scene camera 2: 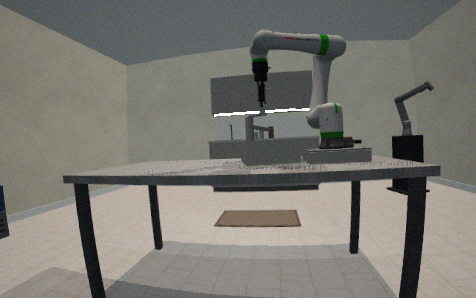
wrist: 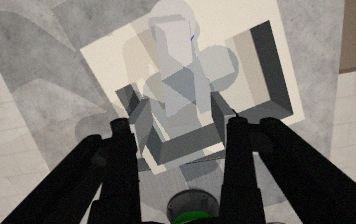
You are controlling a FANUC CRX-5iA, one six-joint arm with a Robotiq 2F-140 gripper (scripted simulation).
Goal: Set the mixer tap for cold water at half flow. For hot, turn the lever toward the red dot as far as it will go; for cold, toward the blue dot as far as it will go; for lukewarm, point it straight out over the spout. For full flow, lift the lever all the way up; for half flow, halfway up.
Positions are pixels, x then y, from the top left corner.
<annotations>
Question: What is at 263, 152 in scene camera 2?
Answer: A grey sink block.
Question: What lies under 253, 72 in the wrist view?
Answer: A grey sink block.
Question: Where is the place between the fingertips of the gripper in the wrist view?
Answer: At 180, 107
</annotations>
